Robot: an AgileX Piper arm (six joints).
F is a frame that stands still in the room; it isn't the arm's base.
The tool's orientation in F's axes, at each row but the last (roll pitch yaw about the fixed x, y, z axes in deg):
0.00 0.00 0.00
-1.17 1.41 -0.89
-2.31 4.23 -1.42
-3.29 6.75 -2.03
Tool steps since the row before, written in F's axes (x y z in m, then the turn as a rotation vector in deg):
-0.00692 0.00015 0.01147 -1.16 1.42 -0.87
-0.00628 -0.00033 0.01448 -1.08 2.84 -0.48
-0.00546 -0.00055 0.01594 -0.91 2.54 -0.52
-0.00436 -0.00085 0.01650 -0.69 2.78 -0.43
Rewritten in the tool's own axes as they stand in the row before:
-0.00692 0.00015 0.01147 -1.16 1.42 -0.87
-0.00663 -0.00072 0.01431 -1.11 2.83 -0.45
-0.00661 -0.00131 0.01545 -0.93 2.54 -0.49
-0.00624 -0.00191 0.01579 -0.73 2.78 -0.36

